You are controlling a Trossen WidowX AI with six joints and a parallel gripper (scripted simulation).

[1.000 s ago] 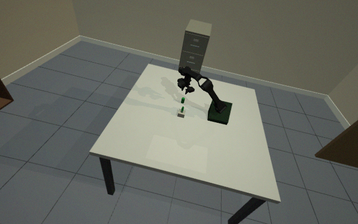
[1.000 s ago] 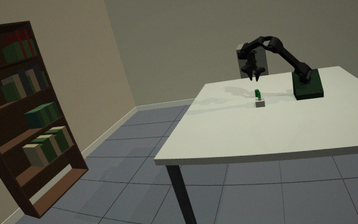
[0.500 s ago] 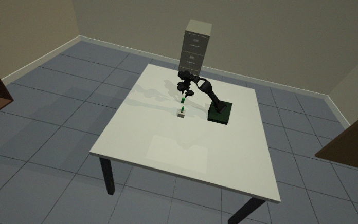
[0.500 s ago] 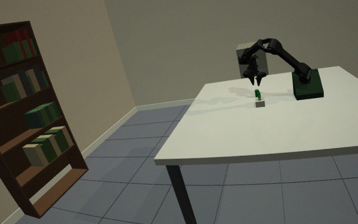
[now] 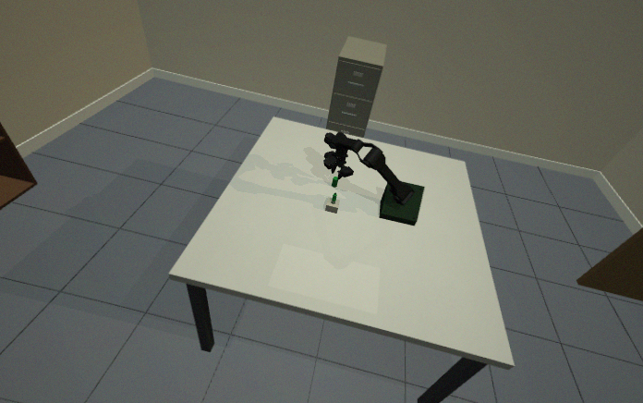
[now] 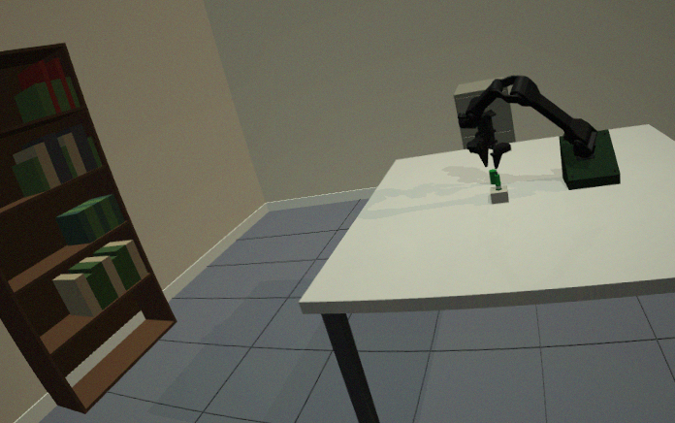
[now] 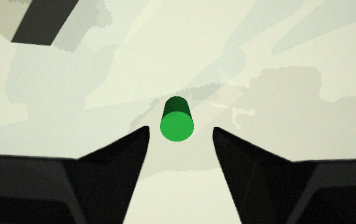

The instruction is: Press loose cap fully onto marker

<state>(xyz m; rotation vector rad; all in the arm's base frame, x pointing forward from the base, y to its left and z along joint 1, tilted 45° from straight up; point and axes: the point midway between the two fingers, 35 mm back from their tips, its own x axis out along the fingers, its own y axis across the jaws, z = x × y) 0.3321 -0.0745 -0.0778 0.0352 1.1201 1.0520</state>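
The green cap lies 4 cm below my gripper tip. From my gripper tip the other things lie so: holder block (18 cm to the left, 4 cm below, 1 cm behind).
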